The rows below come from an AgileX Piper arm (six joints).
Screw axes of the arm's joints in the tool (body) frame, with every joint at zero. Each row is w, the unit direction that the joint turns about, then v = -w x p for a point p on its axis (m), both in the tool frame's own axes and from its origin. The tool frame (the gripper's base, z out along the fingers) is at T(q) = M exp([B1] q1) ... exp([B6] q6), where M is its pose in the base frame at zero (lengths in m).
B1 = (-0.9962, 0, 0.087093, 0, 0.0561, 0)
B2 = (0, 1, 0, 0.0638, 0, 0.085)
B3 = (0, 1, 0, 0.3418, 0, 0.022)
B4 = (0, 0, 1, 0, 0, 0)
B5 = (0, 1, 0, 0.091, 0, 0)
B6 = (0, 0, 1, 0, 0, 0)
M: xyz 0.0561 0 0.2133 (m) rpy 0 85.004 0 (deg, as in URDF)
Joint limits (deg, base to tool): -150..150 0..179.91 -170..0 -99.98..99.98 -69.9..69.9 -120..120
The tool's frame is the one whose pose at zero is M.
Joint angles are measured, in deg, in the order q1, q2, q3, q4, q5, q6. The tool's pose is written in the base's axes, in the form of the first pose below.
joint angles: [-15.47, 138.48, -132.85, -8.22, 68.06, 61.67]
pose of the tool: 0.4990, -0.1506, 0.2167, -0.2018, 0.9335, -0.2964, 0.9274, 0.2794, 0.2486
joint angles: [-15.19, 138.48, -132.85, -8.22, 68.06, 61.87]
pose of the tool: 0.4997, -0.1482, 0.2167, -0.2031, 0.9335, -0.2956, 0.9268, 0.2807, 0.2496
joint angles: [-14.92, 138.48, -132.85, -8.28, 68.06, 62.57]
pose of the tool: 0.5004, -0.1459, 0.2167, -0.1963, 0.9356, -0.2934, 0.9280, 0.2739, 0.2527
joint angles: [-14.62, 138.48, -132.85, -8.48, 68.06, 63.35]
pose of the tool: 0.5011, -0.1436, 0.2168, -0.1889, 0.9373, -0.2929, 0.9294, 0.2669, 0.2550
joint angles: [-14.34, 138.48, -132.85, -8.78, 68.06, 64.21]
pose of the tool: 0.5016, -0.1415, 0.2169, -0.1799, 0.9388, -0.2936, 0.9312, 0.2588, 0.2568
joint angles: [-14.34, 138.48, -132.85, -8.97, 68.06, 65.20]
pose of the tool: 0.5016, -0.1418, 0.2169, -0.1641, 0.9422, -0.2920, 0.9344, 0.2434, 0.2603
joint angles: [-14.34, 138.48, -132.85, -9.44, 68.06, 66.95]
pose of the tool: 0.5014, -0.1425, 0.2170, -0.1361, 0.9469, -0.2912, 0.9395, 0.2167, 0.2655
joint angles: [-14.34, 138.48, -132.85, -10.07, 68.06, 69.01]
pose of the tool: 0.5012, -0.1434, 0.2172, -0.1032, 0.9510, -0.2913, 0.9445, 0.1855, 0.2712
